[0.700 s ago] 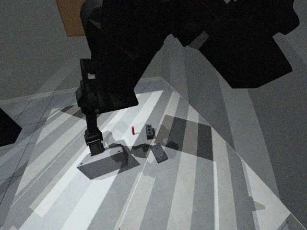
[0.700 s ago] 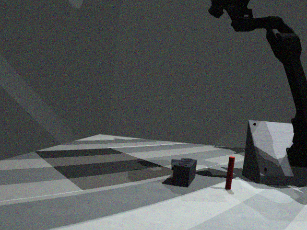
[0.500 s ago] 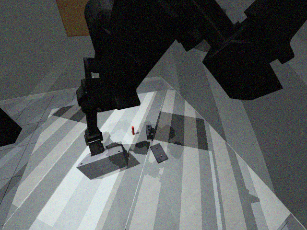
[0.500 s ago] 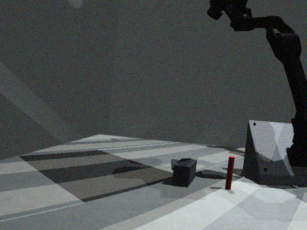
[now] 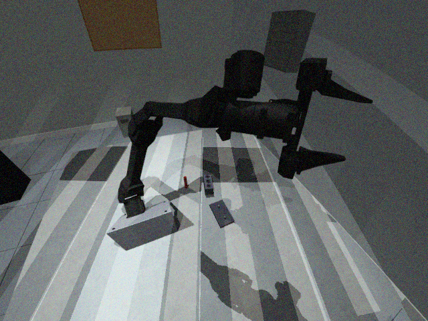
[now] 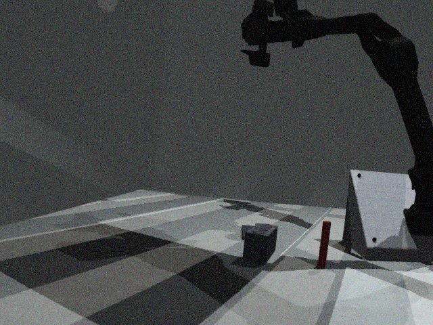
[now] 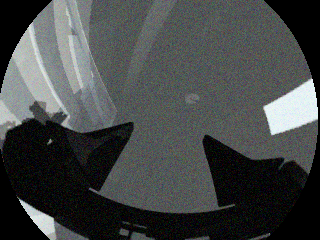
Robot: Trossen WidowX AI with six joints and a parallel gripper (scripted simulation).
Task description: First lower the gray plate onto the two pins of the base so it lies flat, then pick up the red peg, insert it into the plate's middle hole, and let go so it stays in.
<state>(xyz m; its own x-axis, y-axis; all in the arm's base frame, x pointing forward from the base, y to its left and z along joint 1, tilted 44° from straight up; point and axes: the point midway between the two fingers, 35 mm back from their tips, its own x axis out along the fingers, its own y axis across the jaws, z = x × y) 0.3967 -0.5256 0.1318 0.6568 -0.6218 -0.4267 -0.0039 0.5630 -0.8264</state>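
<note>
Now: the gray plate 50 cm below my gripper tip, 38 cm to the left of it and 7 cm behind it. Round my gripper tip: red peg: 50 cm below, 42 cm to the left, 18 cm behind; base: 53 cm below, 21 cm to the left, 7 cm behind.
</note>
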